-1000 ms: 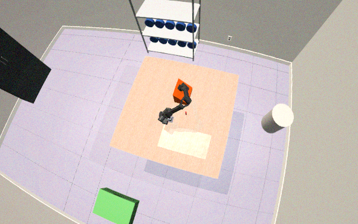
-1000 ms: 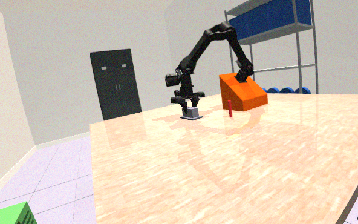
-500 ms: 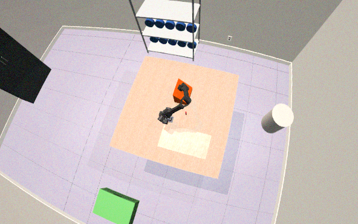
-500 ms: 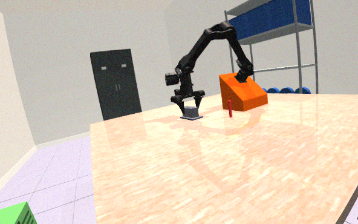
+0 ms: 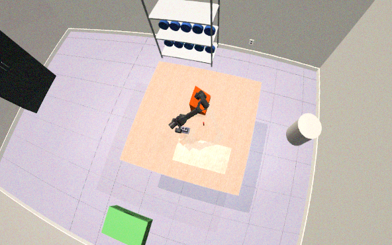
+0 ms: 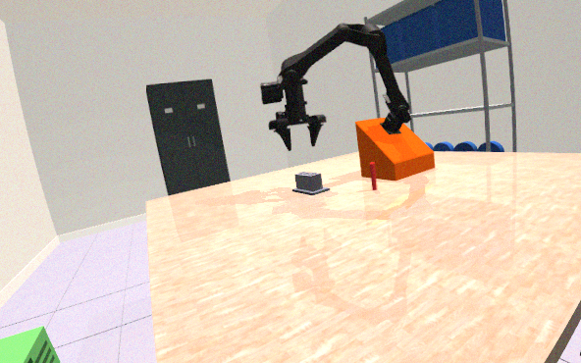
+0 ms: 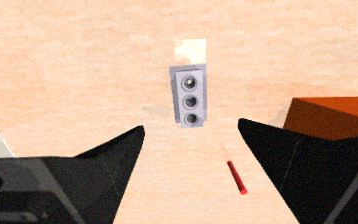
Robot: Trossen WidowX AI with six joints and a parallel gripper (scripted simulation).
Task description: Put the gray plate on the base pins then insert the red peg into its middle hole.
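Now: the red peg 18 cm to the left of my gripper tip, 13 cm behind it and 10 cm below it. The rest, counted from my gripper tip: flat gray base 13 cm below, 1 cm behind; then gray plate 10 cm below, 1 cm behind.
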